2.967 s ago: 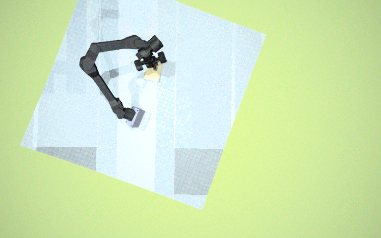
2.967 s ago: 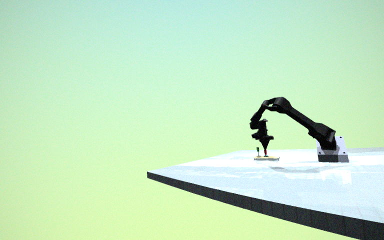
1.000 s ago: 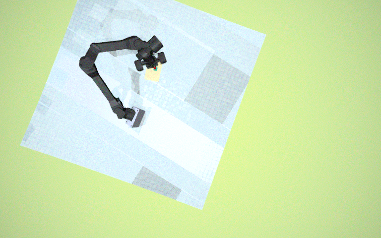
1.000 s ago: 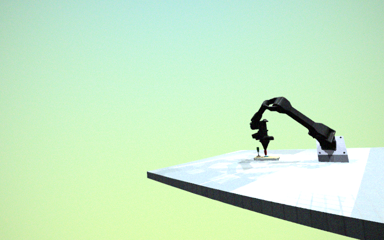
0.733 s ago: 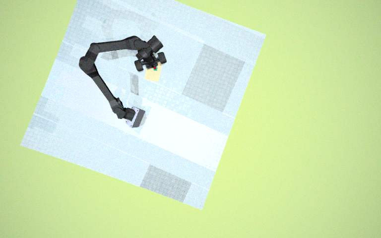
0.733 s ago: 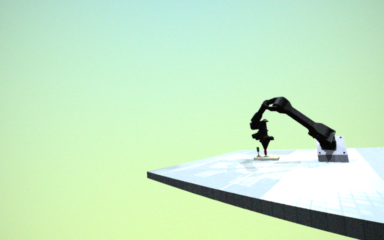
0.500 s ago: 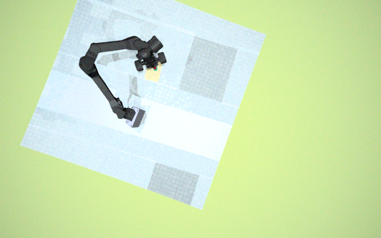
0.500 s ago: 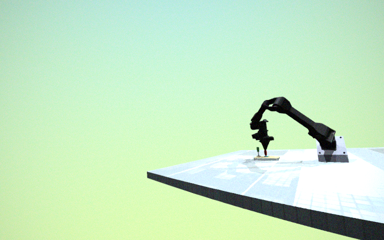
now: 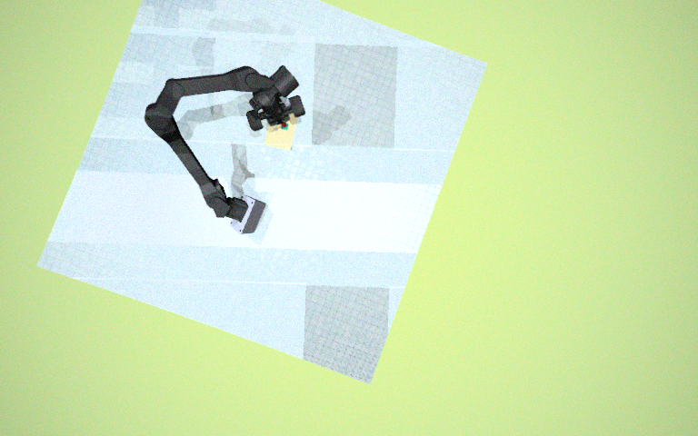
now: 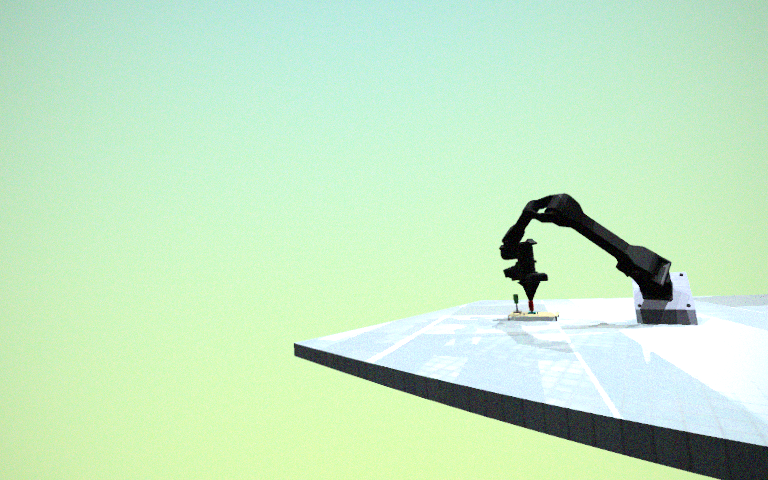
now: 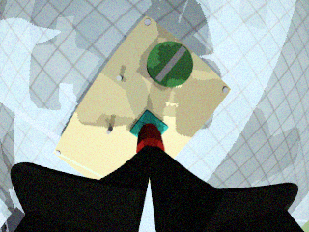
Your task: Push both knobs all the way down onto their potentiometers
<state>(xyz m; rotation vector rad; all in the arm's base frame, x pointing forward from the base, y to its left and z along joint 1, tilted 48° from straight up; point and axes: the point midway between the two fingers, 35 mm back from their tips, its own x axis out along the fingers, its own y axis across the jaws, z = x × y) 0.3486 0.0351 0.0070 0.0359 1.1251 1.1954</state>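
Now: gripper tip 40 mm short of the green knob, 40 mm to the right of it and 20 mm below it. The rest, counted from my gripper tip: red knob (20 mm below).
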